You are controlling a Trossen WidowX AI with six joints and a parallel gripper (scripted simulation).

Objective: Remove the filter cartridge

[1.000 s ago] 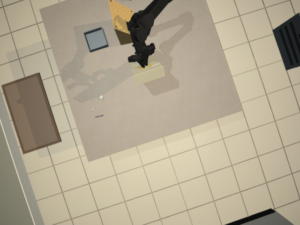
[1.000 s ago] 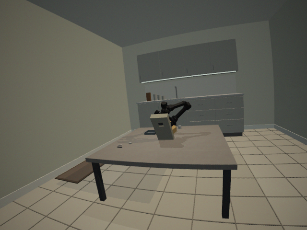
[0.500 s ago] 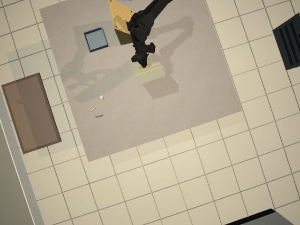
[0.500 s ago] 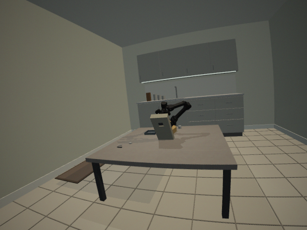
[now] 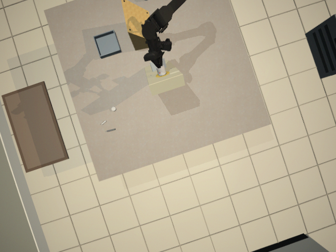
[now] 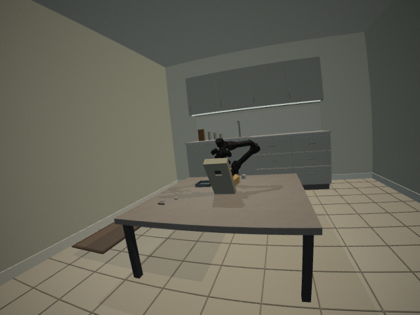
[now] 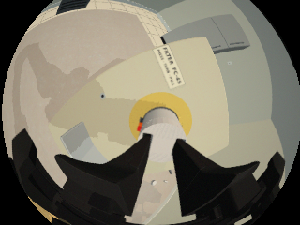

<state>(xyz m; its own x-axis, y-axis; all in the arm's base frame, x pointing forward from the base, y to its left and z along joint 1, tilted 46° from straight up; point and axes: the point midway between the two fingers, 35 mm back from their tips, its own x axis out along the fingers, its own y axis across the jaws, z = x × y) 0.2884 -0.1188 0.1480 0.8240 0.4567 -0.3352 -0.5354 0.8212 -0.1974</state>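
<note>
The cream service panel lies 100 mm below my gripper tip and 10 mm behind it. Also, from my gripper tip: white pin 470 mm to the right, 260 mm below, 180 mm ahead; then blue-grey tray 350 mm behind, 310 mm to the right, 250 mm below; then filter cartridge 10 mm below, 10 mm ahead.
</note>
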